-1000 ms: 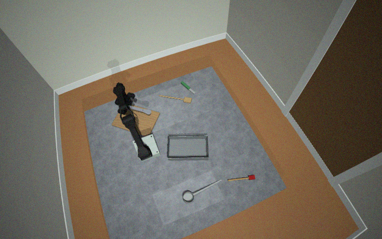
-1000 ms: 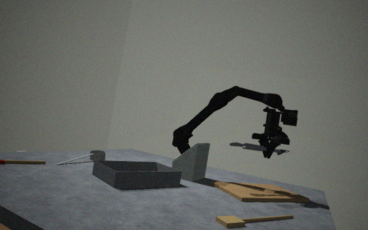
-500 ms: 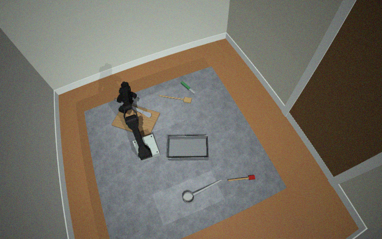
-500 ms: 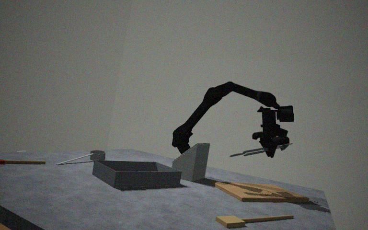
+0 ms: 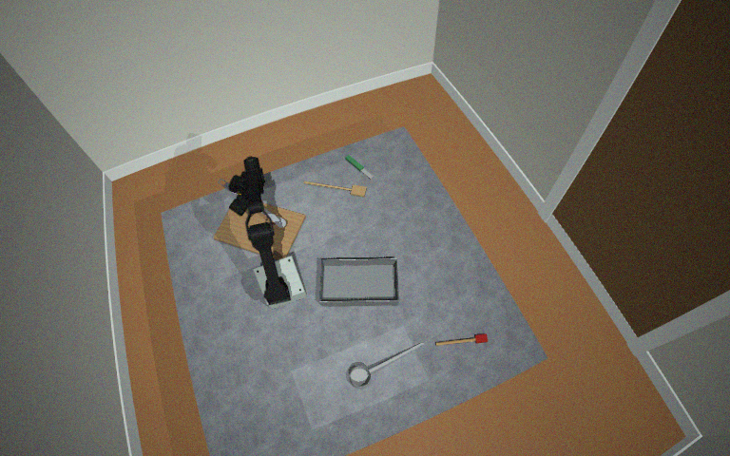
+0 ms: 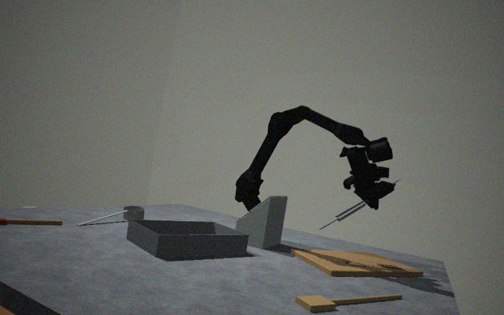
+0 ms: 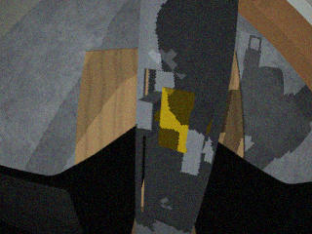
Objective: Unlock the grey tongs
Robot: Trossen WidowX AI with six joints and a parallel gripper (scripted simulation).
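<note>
Right now the yellow lock piece is 5 cm above my gripper tip. Round my gripper tip: red-headed spatula (66 cm ahead, 82 cm to the right, 18 cm below); roasting tin (35 cm ahead, 45 cm to the right, 16 cm below); wooden board (2 cm ahead, 3 cm to the right, 18 cm below).
</note>
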